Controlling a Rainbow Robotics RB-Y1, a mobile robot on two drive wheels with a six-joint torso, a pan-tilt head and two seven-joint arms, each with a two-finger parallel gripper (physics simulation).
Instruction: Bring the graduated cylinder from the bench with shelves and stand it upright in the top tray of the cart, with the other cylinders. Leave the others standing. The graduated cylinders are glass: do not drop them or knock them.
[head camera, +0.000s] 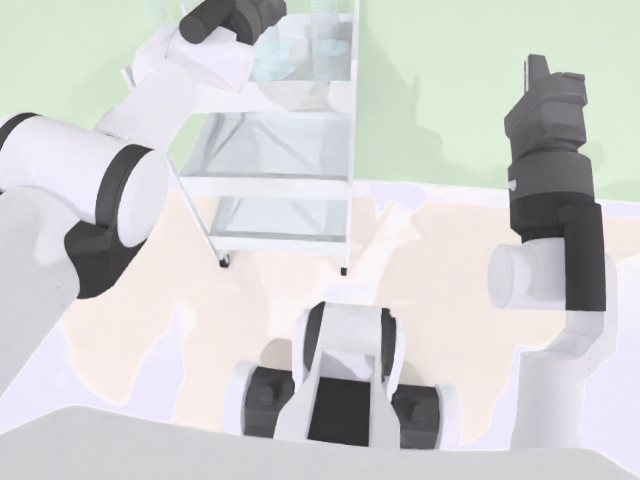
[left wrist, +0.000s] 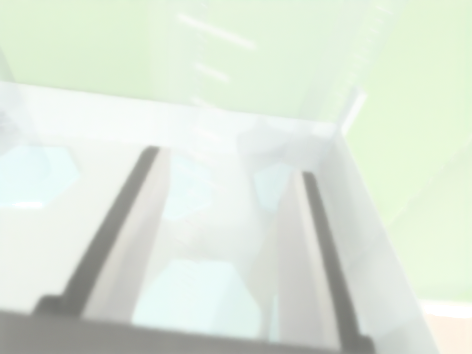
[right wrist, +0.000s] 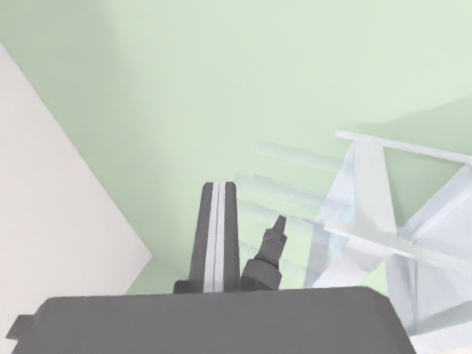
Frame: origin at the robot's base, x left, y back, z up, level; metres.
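Where they show: left gripper, fingertip midpoint: (left wrist: 228, 177) (right wrist: 281, 221); right gripper, fingertip midpoint: (head camera: 534, 58) (right wrist: 220, 192).
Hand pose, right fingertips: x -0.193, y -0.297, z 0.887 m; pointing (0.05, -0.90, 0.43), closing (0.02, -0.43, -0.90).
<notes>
Each offset is from my right fingertips to the top centre of the thing. "pt": to the spot under its first point.
My left gripper (head camera: 283, 7) (left wrist: 228, 177) is shut on the upright, transparent graduated cylinder. The held cylinder's pale blue base (head camera: 270, 57) (left wrist: 197, 300) is over or on the floor of the cart's top tray (head camera: 222, 103) (left wrist: 100, 116); whether it touches is unclear. Other glass cylinders stand in the tray: one {pt dx +0.288, dy -0.234, dz -0.087 m} (head camera: 324, 28) shows at the right in the head view, and several bases, such as the left base {pt dx +0.587, dy -0.385, dz -0.206 m} (left wrist: 37, 175) and a middle base (left wrist: 190, 192), show in the left wrist view, close to the held one. My right gripper (head camera: 535, 57) (right wrist: 220, 192) is shut and empty, away from the cart.
The white cart has two lower trays, a middle tray (head camera: 268, 187) and a bottom tray (head camera: 279, 243), and a post (head camera: 354, 98) at its right side. A green wall (head camera: 439, 62) is behind it. The bench with shelves cannot be made out.
</notes>
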